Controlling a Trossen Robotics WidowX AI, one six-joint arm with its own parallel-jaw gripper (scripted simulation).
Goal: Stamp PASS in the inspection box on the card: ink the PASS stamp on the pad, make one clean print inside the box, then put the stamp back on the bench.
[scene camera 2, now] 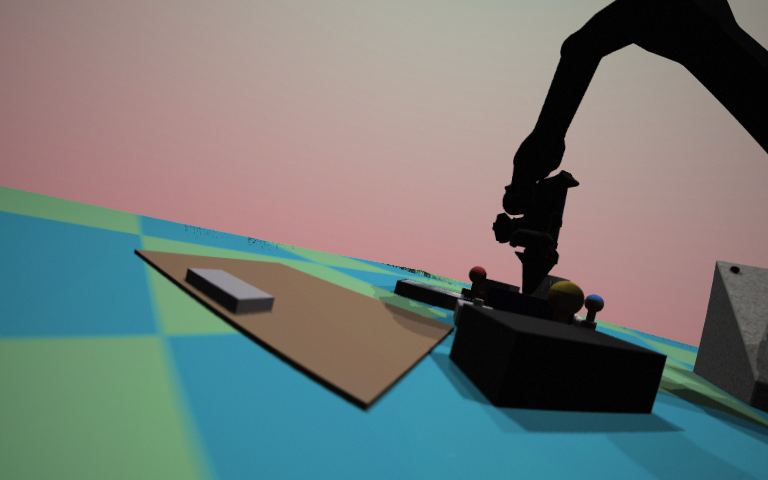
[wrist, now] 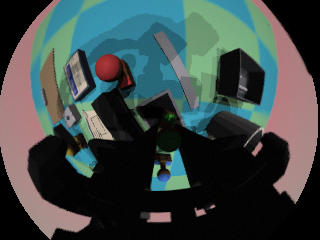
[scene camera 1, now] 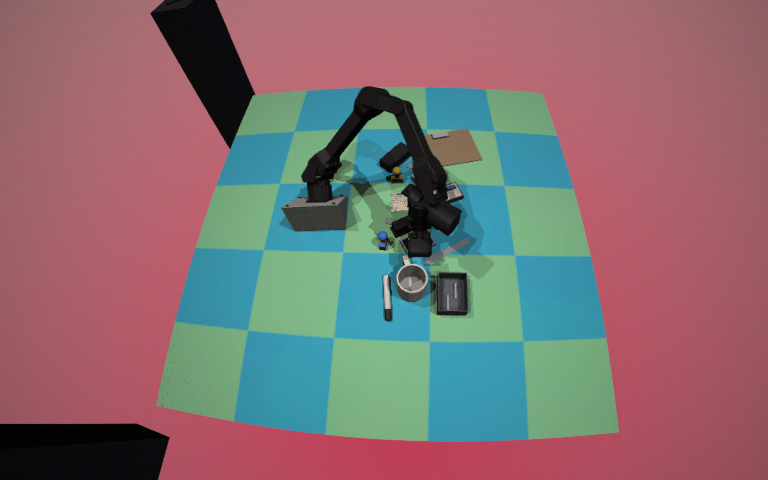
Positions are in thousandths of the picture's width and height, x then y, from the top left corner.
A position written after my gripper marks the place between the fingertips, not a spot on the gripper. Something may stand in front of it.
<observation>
I see my gripper (scene camera 2: 686,616), a red-knobbed stamp (wrist: 342,285), a dark tray (scene camera 1: 589,601) and a brown clipboard (scene camera 2: 467,724).
The dark tray is seen too in the wrist view (wrist: 755,323). The brown clipboard shows as well in the wrist view (wrist: 161,415) and in scene camera 1 (scene camera 1: 590,307). My gripper also shows in the wrist view (wrist: 517,531) and in scene camera 1 (scene camera 1: 545,497).
</observation>
